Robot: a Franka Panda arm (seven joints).
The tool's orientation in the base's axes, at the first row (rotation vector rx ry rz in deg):
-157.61 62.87 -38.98
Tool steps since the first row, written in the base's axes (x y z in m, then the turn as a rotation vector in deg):
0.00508 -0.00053 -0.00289 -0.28 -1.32 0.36
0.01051 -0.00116 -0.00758 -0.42 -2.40 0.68
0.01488 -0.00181 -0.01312 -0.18 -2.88 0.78
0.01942 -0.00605 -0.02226 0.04 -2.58 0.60
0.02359 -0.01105 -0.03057 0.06 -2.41 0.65
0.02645 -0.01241 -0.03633 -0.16 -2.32 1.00
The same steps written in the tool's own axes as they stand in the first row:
0.00255 -0.00207 0.00486 0.84 1.05 -0.36
0.00473 -0.00383 0.01150 1.60 1.85 -0.63
0.00593 -0.00470 0.01843 2.12 2.03 -0.58
0.00834 -0.00211 0.02890 1.99 1.72 -0.34
0.01133 0.00105 0.03852 1.90 1.57 -0.39
0.01196 0.00171 0.04503 1.83 1.55 -0.81

